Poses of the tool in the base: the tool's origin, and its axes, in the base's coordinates. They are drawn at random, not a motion.
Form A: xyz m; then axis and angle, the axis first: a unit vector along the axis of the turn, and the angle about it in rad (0 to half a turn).
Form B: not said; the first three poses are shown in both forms.
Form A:
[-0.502, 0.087, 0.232, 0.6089, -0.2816, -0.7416, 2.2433]
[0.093, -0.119, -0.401, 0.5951, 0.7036, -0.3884, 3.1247]
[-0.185, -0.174, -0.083, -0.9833, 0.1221, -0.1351, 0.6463]
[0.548, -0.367, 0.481, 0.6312, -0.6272, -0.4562, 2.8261]
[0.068, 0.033, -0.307, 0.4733, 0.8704, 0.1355, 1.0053]
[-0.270, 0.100, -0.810, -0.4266, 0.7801, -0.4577, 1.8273]
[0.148, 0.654, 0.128, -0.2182, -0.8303, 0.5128, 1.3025]
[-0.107, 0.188, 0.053, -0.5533, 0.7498, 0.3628, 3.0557]
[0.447, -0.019, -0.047, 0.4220, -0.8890, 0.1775, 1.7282]
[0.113, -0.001, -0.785, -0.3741, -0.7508, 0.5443, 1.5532]
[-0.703, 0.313, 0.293, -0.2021, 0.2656, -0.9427, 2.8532]
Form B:
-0.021, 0.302, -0.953, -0.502; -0.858, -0.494, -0.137, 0.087; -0.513, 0.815, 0.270, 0.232; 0, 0, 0, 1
-0.292, 0.844, -0.450, 0.093; 0.831, -0.010, -0.557, -0.119; -0.474, -0.536, -0.698, -0.401; 0, 0, 0, 1
0.993, 0.057, 0.100, -0.185; -0.106, 0.801, 0.589, -0.174; -0.047, -0.595, 0.802, -0.083; 0, 0, 0, 1
-0.173, -0.631, -0.756, 0.548; -0.914, -0.183, 0.362, -0.367; -0.367, 0.754, -0.545, 0.481; 0, 0, 0, 1
0.640, 0.077, 0.765, 0.068; 0.306, 0.887, -0.345, 0.033; -0.705, 0.454, 0.544, -0.307; 0, 0, 0, 1
-0.026, 0.026, 0.999, -0.270; -0.860, 0.509, -0.035, 0.100; -0.510, -0.860, 0.009, -0.810; 0, 0, 0, 1
0.300, -0.361, -0.883, 0.148; 0.628, 0.772, -0.103, 0.654; 0.718, -0.523, 0.458, 0.128; 0, 0, 0, 1
-0.385, -0.859, -0.336, -0.107; -0.797, 0.126, 0.591, 0.188; -0.465, 0.496, -0.734, 0.053; 0, 0, 0, 1
0.049, -0.609, -0.791, 0.447; -0.259, 0.758, -0.599, -0.019; 0.965, 0.234, -0.120, -0.047; 0, 0, 0, 1
0.155, -0.268, -0.951, 0.113; 0.820, 0.571, -0.027, -0.001; 0.551, -0.776, 0.309, -0.785; 0, 0, 0, 1
-0.879, 0.163, 0.449, -0.703; -0.373, -0.821, -0.433, 0.313; 0.298, -0.548, 0.782, 0.293; 0, 0, 0, 1

